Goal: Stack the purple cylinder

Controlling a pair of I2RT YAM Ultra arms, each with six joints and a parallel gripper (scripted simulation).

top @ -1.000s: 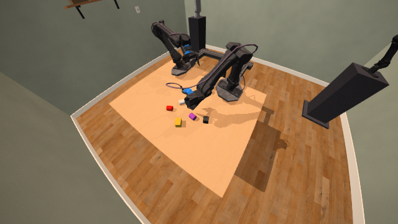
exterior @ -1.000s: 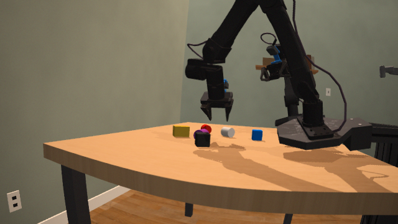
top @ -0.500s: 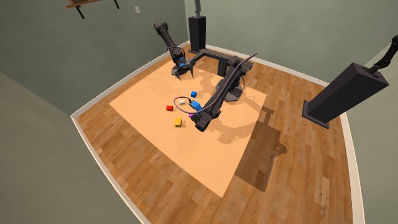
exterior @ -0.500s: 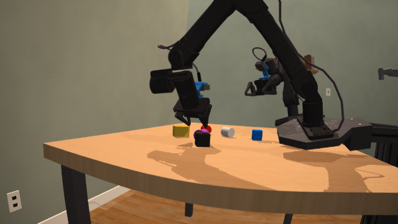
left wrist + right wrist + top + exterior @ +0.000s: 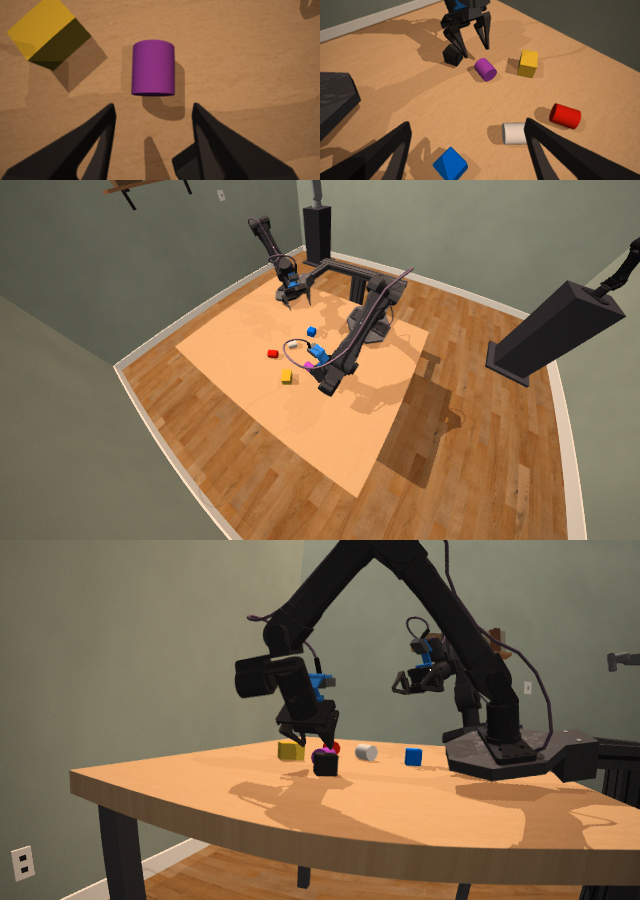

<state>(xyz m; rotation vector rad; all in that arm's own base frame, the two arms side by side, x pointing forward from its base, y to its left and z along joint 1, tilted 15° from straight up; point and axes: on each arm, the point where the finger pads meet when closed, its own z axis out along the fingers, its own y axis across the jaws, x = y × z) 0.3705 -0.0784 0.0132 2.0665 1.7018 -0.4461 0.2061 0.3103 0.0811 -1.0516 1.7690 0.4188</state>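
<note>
Right now the purple cylinder is 40 mm to the right of my left hand and 30 mm below it. From my left hand the other things lie so: black cube 50 mm to the left, 40 mm behind, 30 mm below; then white cylinder 210 mm to the right, 60 mm behind, 30 mm below; then yellow block 100 mm ahead, 90 mm to the right, 30 mm below.
</note>
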